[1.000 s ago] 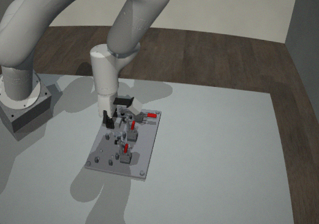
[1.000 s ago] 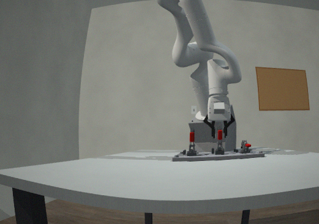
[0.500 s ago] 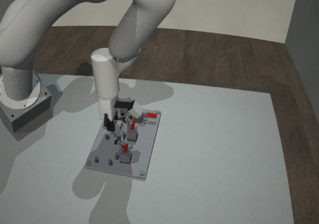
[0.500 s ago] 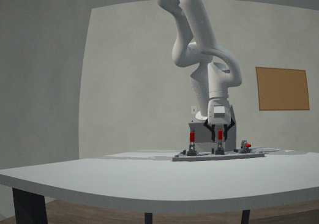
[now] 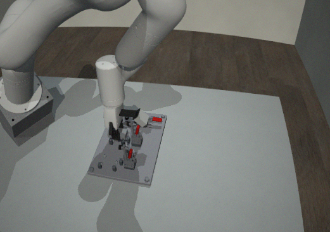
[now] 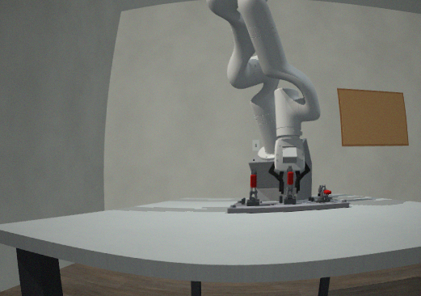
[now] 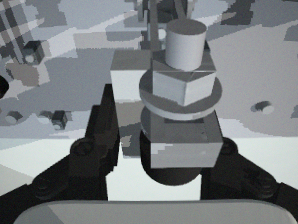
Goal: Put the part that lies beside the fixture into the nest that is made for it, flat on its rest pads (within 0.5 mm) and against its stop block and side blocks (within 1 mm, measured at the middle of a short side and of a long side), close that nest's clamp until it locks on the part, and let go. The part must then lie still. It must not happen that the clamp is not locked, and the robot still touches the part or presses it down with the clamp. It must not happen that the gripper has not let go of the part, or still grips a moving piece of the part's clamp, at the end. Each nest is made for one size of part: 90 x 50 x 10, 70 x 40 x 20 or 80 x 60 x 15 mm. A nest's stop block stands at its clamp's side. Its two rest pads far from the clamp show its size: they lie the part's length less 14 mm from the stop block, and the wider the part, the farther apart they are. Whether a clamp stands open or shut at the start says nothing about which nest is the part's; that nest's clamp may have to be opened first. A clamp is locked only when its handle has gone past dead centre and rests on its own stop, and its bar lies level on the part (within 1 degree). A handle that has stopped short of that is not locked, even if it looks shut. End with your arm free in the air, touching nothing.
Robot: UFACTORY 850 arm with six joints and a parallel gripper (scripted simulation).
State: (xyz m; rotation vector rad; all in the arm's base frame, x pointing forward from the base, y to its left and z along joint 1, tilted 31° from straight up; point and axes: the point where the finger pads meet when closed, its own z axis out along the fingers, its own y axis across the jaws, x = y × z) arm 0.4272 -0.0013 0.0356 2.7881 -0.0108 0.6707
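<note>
Now: the fixture plate 4 cm ahead of my hand, 1 cm to the right of it and 6 cm below it. From my hand the other things lie so: part: 1 cm below.
</note>
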